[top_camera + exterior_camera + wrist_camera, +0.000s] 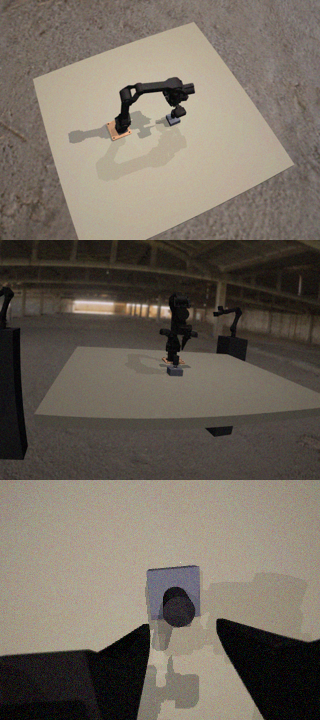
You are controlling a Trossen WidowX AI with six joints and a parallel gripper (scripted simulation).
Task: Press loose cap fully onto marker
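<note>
Right now the dark marker cap is 50 mm below my gripper tip. From my gripper tip the other things lie so: holder block 110 mm below.
</note>
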